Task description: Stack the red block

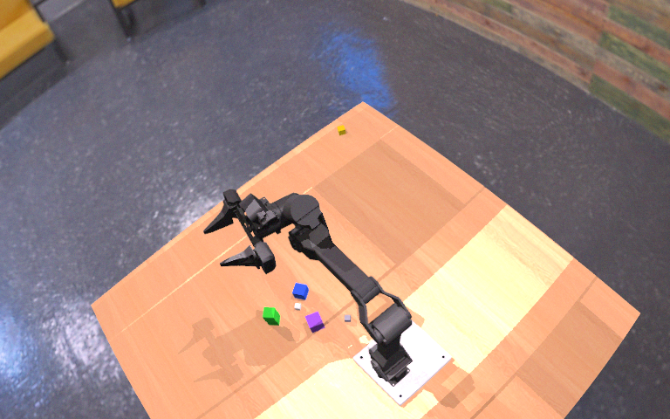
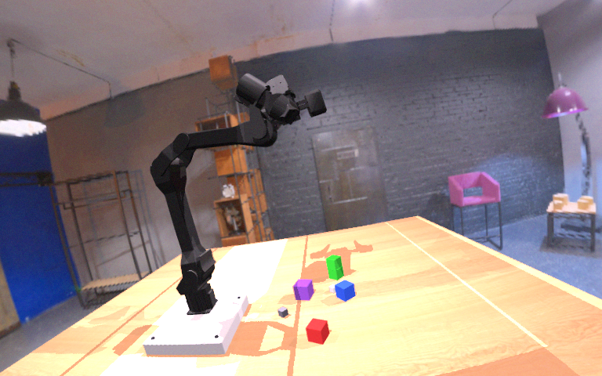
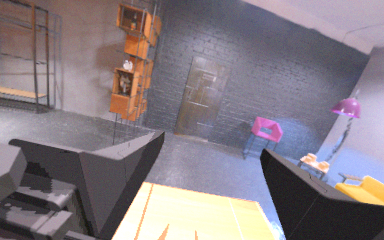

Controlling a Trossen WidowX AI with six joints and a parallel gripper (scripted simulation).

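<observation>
Right now the red block is 3 cm behind my gripper tip, 28 cm to the right of it and 48 cm below it. Also, from my gripper tip: small white cube 2 cm ahead, 11 cm to the right, 49 cm below; blue block 5 cm ahead, 15 cm to the right, 48 cm below; purple block 6 cm behind, 11 cm to the right, 48 cm below.
</observation>
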